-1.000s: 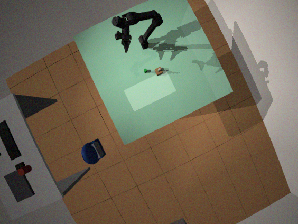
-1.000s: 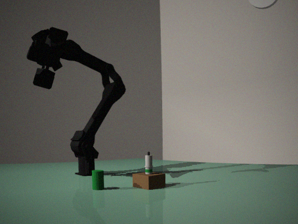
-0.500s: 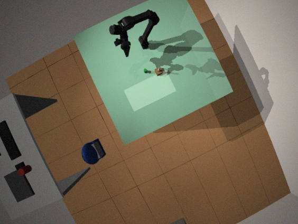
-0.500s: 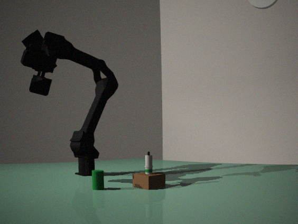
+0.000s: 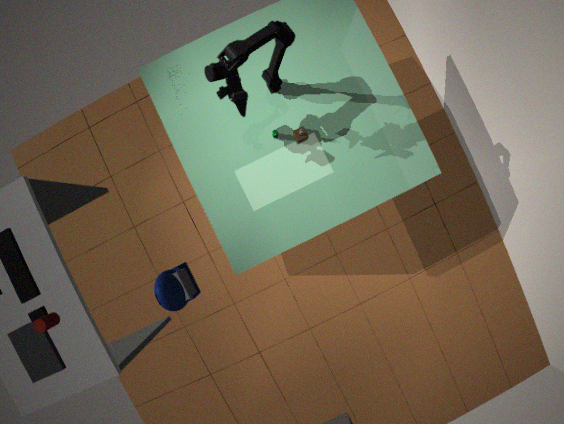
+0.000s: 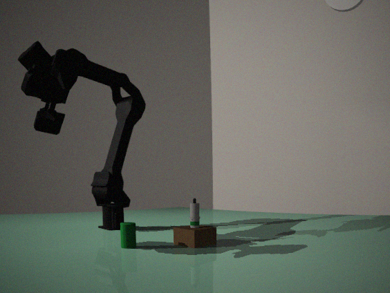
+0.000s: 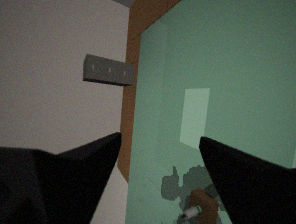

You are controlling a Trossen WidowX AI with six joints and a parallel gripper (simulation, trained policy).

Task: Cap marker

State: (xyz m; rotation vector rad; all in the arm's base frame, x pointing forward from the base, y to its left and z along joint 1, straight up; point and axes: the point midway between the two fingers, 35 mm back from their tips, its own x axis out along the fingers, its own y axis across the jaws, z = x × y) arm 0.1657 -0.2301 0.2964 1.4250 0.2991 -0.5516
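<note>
My gripper tip is 6 cm short of the green cap, 12 cm to the right of it and 25 cm above it. From my gripper tip the other things lie so: brown holder block 12 cm ahead, 24 cm to the left, 26 cm below.
</note>
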